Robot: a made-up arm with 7 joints. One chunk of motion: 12 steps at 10 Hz.
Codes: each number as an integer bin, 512 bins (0 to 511) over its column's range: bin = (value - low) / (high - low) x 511, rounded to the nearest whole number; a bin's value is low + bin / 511 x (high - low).
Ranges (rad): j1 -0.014..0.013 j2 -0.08..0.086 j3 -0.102..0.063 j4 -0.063..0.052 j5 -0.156..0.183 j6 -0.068..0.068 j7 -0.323..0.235
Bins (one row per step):
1: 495 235 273 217 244 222 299
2: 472 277 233 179 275 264 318
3: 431 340 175 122 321 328 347
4: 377 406 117 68 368 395 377
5: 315 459 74 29 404 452 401
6: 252 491 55 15 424 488 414
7: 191 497 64 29 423 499 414
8: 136 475 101 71 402 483 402
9: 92 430 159 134 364 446 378
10: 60 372 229 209 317 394 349
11: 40 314 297 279 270 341 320
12: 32 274 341 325 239 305 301
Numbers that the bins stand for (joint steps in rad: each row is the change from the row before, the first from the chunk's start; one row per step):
1: 0.01215 -0.00366 -0.01385 -0.01416 0.00587 -0.00892 0.00350
2: 0.01094 0.00998 -0.02677 -0.02272 0.02644 0.00226 0.02425
3: 0.00877 0.03045 -0.04549 -0.03554 0.05695 0.01930 0.05592
4: 0.00592 0.05189 -0.06422 -0.04770 0.08813 0.03713 0.08868
5: 0.00264 0.06911 -0.07811 -0.05647 0.11202 0.05230 0.11488
6: -0.00068 0.07950 -0.08424 -0.05962 0.12528 0.06188 0.12908
7: -0.00391 0.08145 -0.08133 -0.05647 0.12462 0.06481 0.12908
8: -0.00681 0.07431 -0.06939 -0.04702 0.11069 0.06055 0.11597
9: -0.00914 0.05969 -0.05066 -0.03284 0.08548 0.05070 0.08977
10: -0.01083 0.04085 -0.02806 -0.01596 0.05430 0.03686 0.05810
11: -0.01189 0.02200 -0.00610 -0.00021 0.02312 0.02276 0.02643
12: -0.01231 0.00901 0.00811 0.01014 0.00255 0.01317 0.00568

